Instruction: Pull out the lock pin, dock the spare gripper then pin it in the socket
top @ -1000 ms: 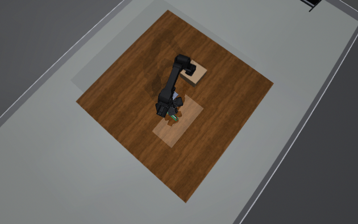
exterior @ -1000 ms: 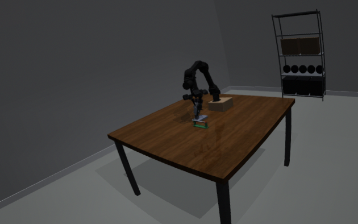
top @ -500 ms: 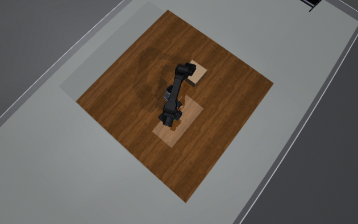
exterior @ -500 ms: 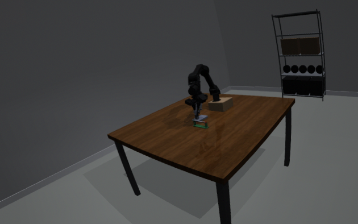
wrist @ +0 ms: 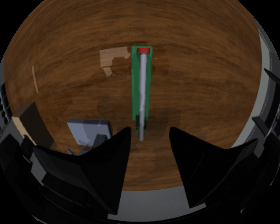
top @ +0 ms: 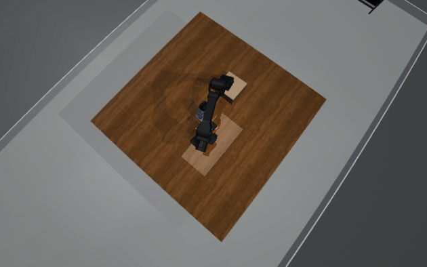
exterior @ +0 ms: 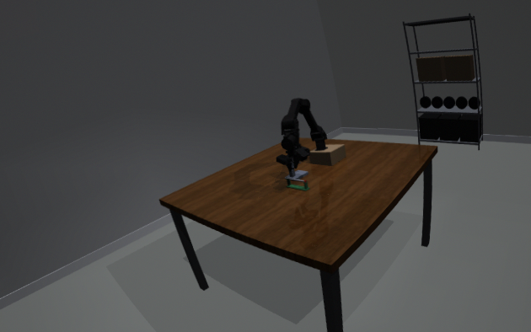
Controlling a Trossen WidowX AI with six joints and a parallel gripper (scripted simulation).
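Right now the green rack is 80 mm below my gripper tip and 10 mm to the left of it. The rest, counted from my gripper tip: grey mount: 130 mm behind, 80 mm to the right, 50 mm below; then spare gripper: 140 mm behind, 80 mm to the right, 20 mm above.
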